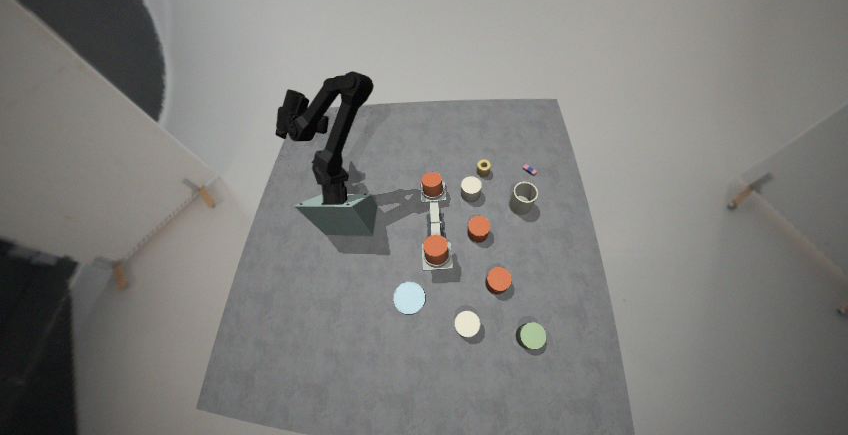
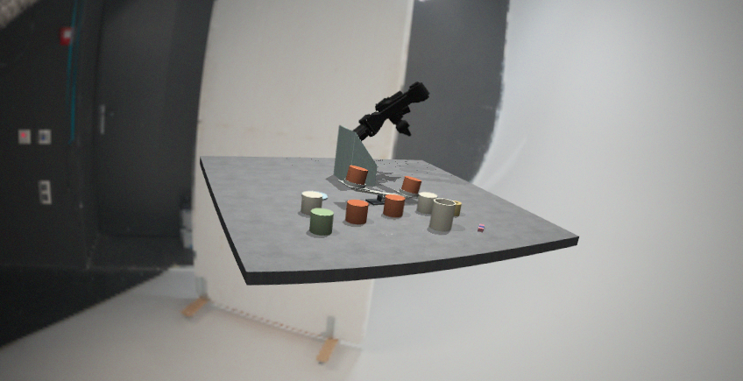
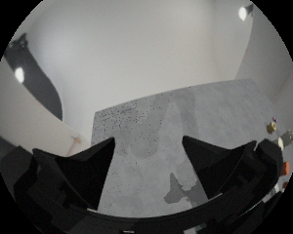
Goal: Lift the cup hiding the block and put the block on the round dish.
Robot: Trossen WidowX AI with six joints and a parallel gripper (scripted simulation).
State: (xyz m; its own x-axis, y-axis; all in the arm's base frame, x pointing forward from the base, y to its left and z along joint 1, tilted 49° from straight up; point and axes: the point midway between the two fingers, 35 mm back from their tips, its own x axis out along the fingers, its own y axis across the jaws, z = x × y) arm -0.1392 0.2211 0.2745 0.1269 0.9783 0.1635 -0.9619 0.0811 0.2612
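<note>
My gripper tip is now 43 cm short of the orange cup, 25 cm to the left of it and 14 cm above it. Also, from my gripper tip: pale green block: 43 cm ahead, 27 cm to the right, 16 cm below; then yellow ring: 63 cm ahead, 19 cm to the right, 18 cm below; then pale blue round dish: 64 cm to the right, 33 cm ahead, 20 cm below.
</note>
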